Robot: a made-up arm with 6 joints.
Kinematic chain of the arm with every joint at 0, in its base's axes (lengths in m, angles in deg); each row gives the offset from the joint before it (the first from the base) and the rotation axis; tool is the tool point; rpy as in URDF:
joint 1: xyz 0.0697 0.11 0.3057 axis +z
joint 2: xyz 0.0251 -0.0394 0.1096 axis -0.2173 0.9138 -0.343
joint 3: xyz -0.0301 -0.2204 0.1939 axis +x
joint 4: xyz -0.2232 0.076 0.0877 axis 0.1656 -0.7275 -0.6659
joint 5: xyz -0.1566 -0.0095 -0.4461 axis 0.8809 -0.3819 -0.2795
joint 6: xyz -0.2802 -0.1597 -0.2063 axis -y
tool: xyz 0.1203 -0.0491 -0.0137 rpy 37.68 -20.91 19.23
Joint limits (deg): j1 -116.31..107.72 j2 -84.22..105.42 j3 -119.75..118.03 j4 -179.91..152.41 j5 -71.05..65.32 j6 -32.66..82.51
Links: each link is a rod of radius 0.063 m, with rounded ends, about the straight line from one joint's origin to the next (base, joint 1, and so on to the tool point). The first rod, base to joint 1, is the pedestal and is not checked.
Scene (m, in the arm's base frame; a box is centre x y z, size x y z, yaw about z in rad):
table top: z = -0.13
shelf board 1: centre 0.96 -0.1 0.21 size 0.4 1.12 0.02 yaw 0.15
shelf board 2: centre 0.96 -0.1 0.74 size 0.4 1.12 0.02 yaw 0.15
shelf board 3: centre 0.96 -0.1 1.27 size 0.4 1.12 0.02 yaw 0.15
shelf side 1: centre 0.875 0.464 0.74 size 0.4 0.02 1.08 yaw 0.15
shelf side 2: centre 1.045 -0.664 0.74 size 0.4 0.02 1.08 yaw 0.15
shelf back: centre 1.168 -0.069 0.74 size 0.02 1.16 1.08 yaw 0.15
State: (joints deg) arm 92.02 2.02 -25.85 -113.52 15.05 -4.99
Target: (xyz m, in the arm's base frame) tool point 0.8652 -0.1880 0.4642
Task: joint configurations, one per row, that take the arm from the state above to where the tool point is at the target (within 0.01 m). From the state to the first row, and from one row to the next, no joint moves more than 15 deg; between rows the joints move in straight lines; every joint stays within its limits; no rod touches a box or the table.
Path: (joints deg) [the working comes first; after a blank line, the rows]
Joints at the target: 75.59 -1.35 20.76 -122.33 -23.71 7.21
Straight joint move there: touches shelf board 2.

1: 84.21 13.40 -16.83 -105.93 16.43 -2.14
2: 76.40 24.78 -7.81 -98.34 17.81 0.72
3: 68.59 36.16 1.21 -90.75 19.18 3.57
4: 60.78 47.54 10.22 -83.16 20.56 6.43
5: 59.39 41.23 14.39 -91.50 6.84 7.97
6: 57.99 34.91 18.55 -99.84 -6.87 9.51
7: 56.60 28.60 22.71 -108.18 -20.59 11.05
8: 55.20 22.29 26.87 -116.51 -34.31 12.59
9: 53.81 15.97 31.03 -124.85 -48.03 14.13
10: 52.41 9.66 35.19 -133.19 -61.75 15.68
11: 60.14 5.99 30.38 -129.57 -49.07 12.85
12: 67.87 2.32 25.57 -125.95 -36.39 10.03
13: 75.59 -1.35 20.76 -122.33 -23.71 7.21

